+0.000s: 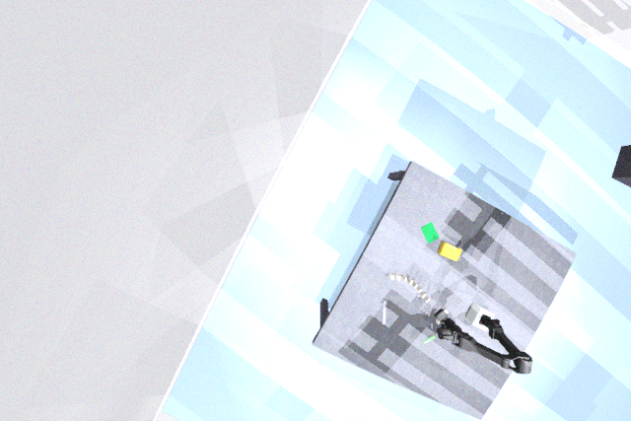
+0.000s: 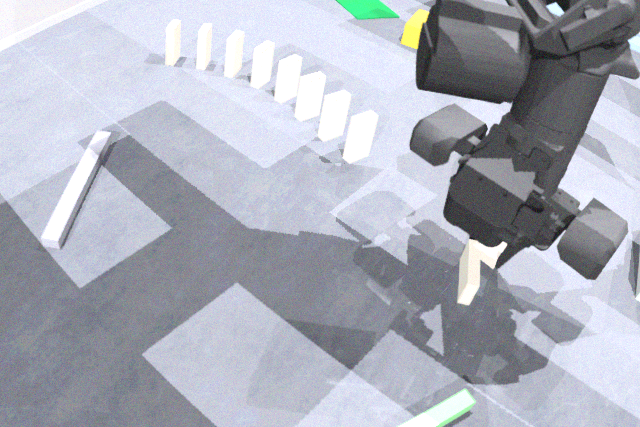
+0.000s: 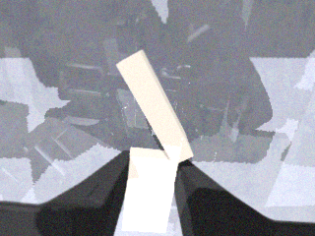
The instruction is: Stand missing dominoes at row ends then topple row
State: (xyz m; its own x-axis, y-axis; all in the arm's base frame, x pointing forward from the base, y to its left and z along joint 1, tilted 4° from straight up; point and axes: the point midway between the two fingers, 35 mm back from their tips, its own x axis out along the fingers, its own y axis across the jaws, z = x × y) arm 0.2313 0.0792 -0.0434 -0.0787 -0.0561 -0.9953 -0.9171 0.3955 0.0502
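My gripper tip is 39 cm to the left of the yellow block, 13 cm short of it and 1 cm below it. Round my gripper tip: white flat bar (35 cm ahead, 11 cm to the left); then pale green piece (18 cm to the left); then green patch (45 cm to the right, 28 cm ahead, 1 cm below).
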